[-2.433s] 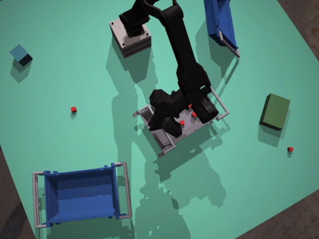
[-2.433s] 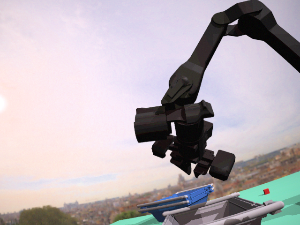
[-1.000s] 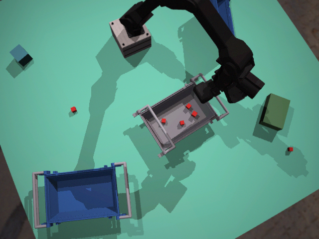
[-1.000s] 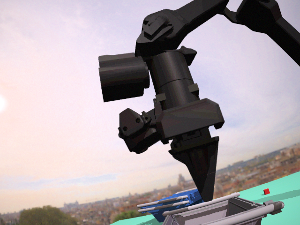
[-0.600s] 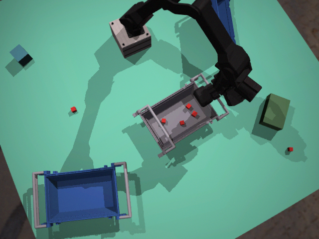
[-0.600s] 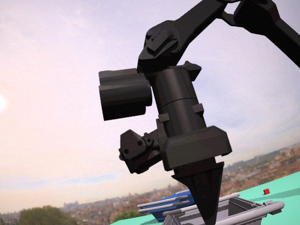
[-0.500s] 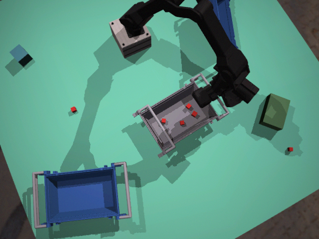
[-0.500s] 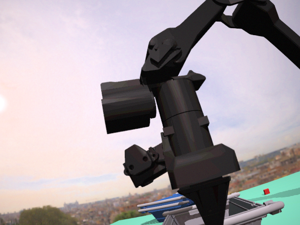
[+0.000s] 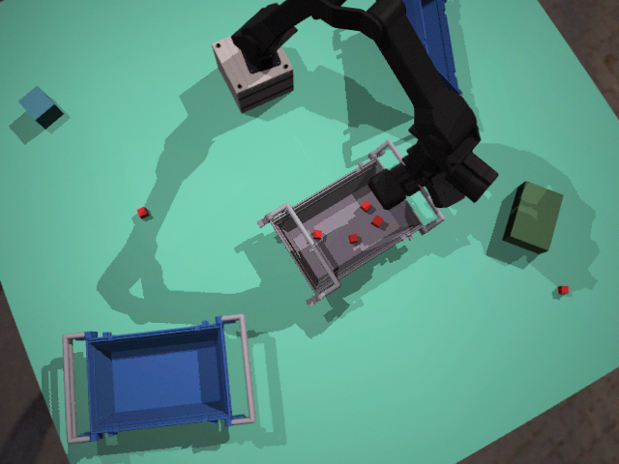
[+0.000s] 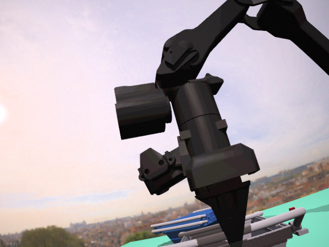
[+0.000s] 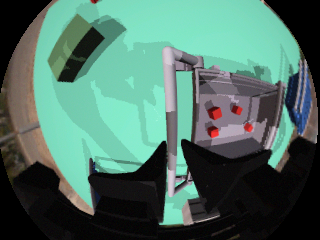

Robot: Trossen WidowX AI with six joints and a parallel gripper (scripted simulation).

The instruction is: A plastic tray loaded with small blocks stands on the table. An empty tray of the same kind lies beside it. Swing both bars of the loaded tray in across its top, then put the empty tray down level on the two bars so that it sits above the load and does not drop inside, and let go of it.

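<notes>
The blue tray lies 280 mm behind my gripper tip, 180 mm to the left of it and 10 mm above it. Also, from my gripper tip: blue-grey cube: 640 mm to the right, 420 mm behind, 40 mm below; then green box: 220 mm to the left, 140 mm ahead, 40 mm below.
</notes>
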